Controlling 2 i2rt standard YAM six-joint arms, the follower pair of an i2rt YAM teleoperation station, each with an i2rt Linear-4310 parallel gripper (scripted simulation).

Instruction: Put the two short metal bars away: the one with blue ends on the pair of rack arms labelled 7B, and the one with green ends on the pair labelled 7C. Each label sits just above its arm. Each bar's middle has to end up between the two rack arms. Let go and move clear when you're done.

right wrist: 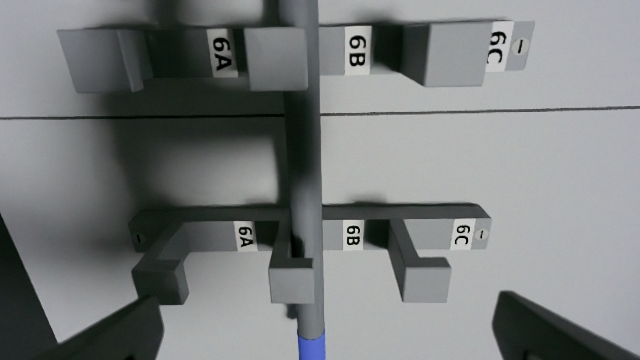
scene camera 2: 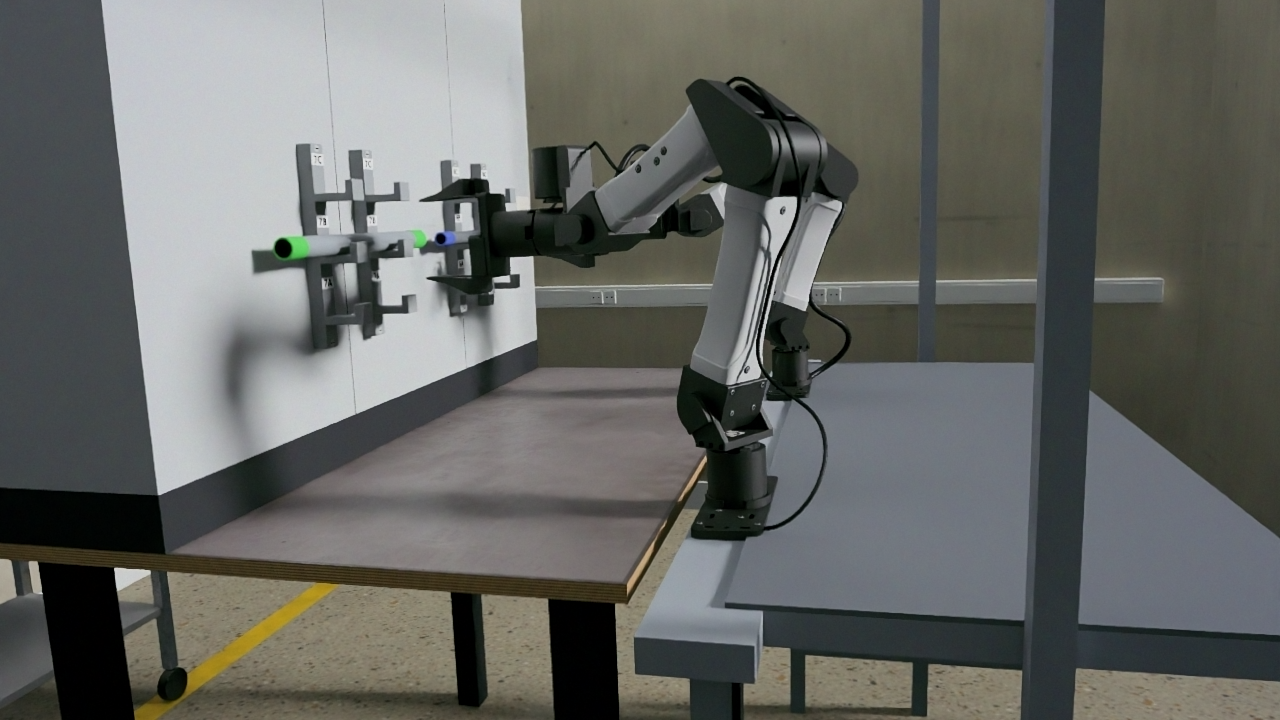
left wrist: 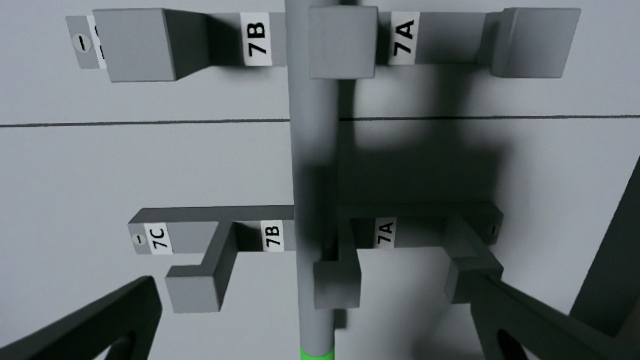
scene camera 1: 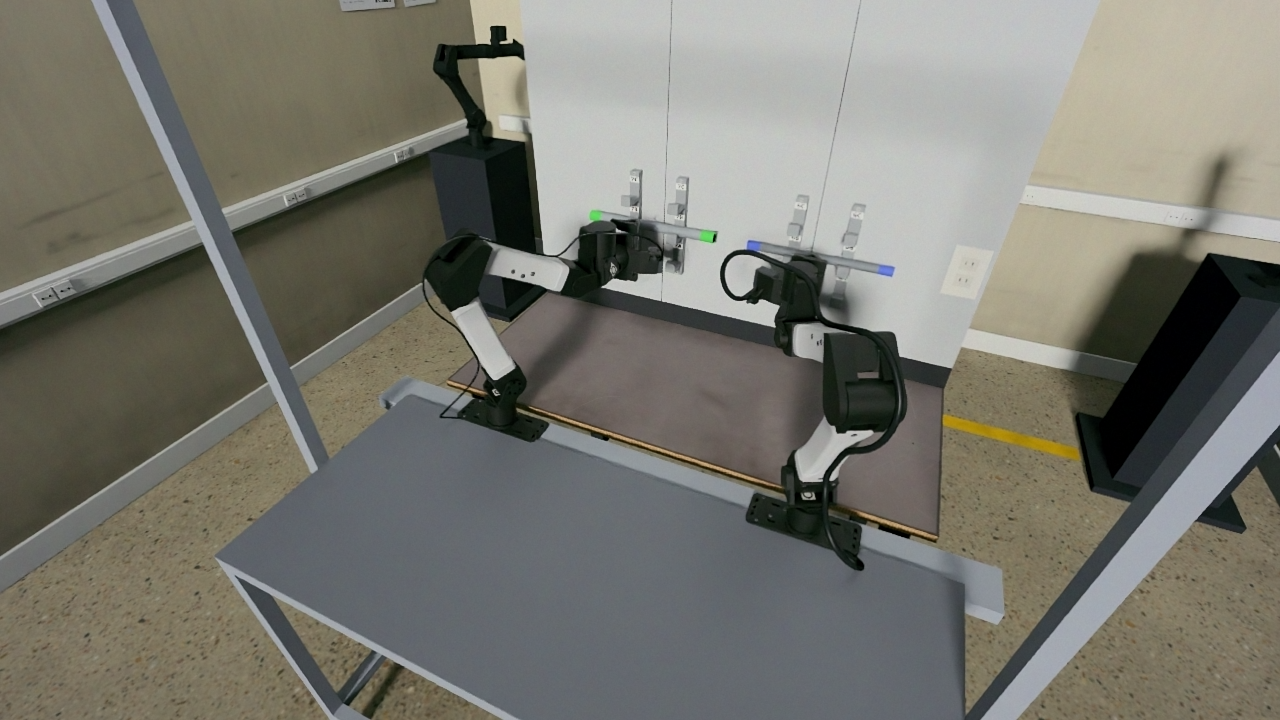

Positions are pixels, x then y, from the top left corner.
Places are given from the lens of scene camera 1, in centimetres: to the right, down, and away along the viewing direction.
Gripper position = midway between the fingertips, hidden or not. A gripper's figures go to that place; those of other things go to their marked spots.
left gripper (scene camera 1: 637, 239): -1, -28, 136
green-ended bar (scene camera 1: 706, 236): 16, -29, 137
white wall panel (scene camera 1: 942, 119): 57, -46, 109
